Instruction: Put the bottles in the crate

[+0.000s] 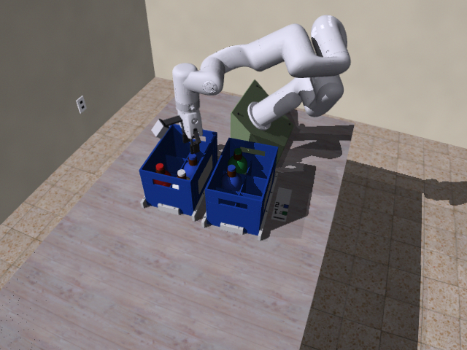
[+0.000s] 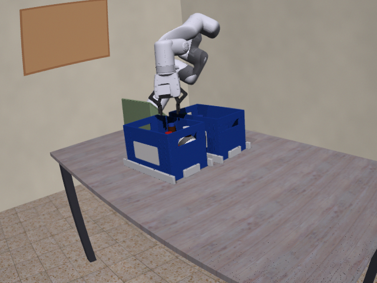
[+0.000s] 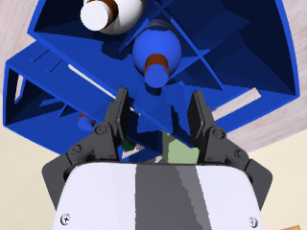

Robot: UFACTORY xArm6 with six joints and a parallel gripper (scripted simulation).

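Right now my hand is 13 cm above the blue-labelled bottle. The rest, counted from my hand: white-labelled bottle: 9 cm ahead, 2 cm to the left, 13 cm below; then green-labelled bottle: 10 cm behind, 13 cm to the left, 13 cm below; then red-label bottle: 10 cm ahead, 7 cm to the right, 13 cm below.
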